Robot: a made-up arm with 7 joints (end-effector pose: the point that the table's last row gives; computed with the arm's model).
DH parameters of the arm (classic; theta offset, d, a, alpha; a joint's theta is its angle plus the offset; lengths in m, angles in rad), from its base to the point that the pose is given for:
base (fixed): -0.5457 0 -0.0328 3.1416
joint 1: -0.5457 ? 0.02 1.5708
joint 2: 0 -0.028 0.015 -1.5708
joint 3: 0 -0.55 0.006 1.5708
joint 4: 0 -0.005 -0.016 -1.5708
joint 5: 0 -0.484 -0.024 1.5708
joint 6: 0 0.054 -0.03 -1.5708
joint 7: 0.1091 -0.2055 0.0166 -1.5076
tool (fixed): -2.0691 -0.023 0 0
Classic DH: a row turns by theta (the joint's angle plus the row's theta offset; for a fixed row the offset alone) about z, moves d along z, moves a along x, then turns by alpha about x.
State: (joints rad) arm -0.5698 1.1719 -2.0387 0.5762 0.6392 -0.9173 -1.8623
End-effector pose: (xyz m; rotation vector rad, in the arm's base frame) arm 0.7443 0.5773 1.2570 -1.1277 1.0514 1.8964
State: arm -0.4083 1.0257 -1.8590 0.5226 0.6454 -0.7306 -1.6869
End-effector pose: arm 0.7455 0.4663 1.3807 -1.2492 1.3414 1.3831
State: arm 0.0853 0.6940 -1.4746 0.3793 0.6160 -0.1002 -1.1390
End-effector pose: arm 0.7194 0.1585 1.5854 -0.9882 2.1369 -0.0907
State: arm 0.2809 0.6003 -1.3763 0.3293 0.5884 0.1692 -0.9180
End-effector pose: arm 0.6951 0.0392 1.6158 -0.7790 2.3840 -0.6058
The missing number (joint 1, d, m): -0.615
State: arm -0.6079 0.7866 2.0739 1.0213 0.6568 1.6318 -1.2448
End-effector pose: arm 0.4757 -0.2087 1.2936 -1.5939 -0.9548 0.0352
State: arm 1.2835 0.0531 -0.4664 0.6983 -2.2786 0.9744 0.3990
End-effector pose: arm 0.2028 -0.2364 1.7168 -0.6517 1.9343 -1.0453
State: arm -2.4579 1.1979 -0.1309 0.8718 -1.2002 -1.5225 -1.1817
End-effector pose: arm -0.7065 0.8126 0.7113 2.2388 -1.9207 -0.8553
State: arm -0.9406 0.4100 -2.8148 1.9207 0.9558 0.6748 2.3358
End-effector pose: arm -0.4269 -0.1510 1.0822 1.7331 0.2939 0.1351
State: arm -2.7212 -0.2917 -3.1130 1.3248 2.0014 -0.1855 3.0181
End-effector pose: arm 0.7449 -0.2315 1.0559 0.3217 -2.7640 0.4390
